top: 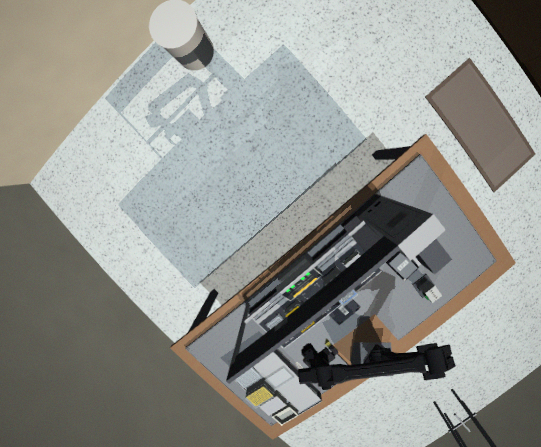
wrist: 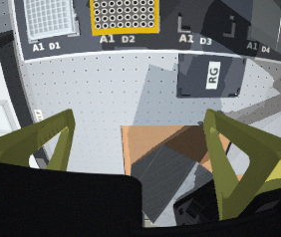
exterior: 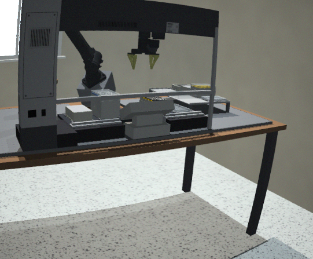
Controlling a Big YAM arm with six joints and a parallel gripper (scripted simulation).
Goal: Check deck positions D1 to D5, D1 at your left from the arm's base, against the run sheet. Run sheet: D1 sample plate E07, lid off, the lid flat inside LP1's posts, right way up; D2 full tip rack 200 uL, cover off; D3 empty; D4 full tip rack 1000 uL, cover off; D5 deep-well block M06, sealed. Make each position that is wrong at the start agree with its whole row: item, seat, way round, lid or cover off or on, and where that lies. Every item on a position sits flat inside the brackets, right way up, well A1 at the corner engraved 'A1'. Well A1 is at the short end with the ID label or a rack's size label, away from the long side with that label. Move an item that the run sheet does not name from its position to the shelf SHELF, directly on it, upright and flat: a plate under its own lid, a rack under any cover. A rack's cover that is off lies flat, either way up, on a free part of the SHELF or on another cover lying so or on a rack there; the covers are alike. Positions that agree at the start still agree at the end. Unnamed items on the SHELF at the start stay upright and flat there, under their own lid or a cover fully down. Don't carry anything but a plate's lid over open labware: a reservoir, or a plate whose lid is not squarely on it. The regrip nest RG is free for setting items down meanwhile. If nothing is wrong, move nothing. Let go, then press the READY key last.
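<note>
Now: hand 250 mm to the left of the blue tip rack, 130 mm above it and 30 mm short of it. Round my hand: yellow tip rack 150 mm below, 90 mm ahead, 10 mm to the right; then dark square nest 240 mm below, 130 mm to the right, 100 mm behind; then clear sample plate 190 mm below, 130 mm ahead, 110 mm to the left.
</note>
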